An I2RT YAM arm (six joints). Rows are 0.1 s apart.
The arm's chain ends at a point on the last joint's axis. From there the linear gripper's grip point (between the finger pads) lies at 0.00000 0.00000 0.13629 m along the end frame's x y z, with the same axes.
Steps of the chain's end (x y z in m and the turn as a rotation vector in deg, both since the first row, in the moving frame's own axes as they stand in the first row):
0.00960, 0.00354, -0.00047, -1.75, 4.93, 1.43
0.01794, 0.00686, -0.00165, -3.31, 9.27, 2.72
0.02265, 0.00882, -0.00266, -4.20, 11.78, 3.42
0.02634, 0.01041, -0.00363, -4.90, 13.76, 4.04
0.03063, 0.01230, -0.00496, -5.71, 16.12, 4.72
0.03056, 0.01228, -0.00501, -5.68, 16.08, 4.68
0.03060, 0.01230, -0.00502, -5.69, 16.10, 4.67
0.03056, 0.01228, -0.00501, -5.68, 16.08, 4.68
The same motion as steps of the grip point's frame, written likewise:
0.02126, 0.00784, -0.00104, -1.75, 4.93, 1.43
0.03969, 0.01521, -0.00366, -3.31, 9.27, 2.72
0.05014, 0.01956, -0.00589, -4.20, 11.78, 3.42
0.05828, 0.02308, -0.00803, -4.90, 13.76, 4.04
0.06781, 0.02723, -0.01098, -5.71, 16.12, 4.72
0.06766, 0.02713, -0.01100, -5.68, 16.08, 4.68
0.06774, 0.02717, -0.01102, -5.69, 16.10, 4.67
0.06766, 0.02713, -0.01100, -5.68, 16.08, 4.68

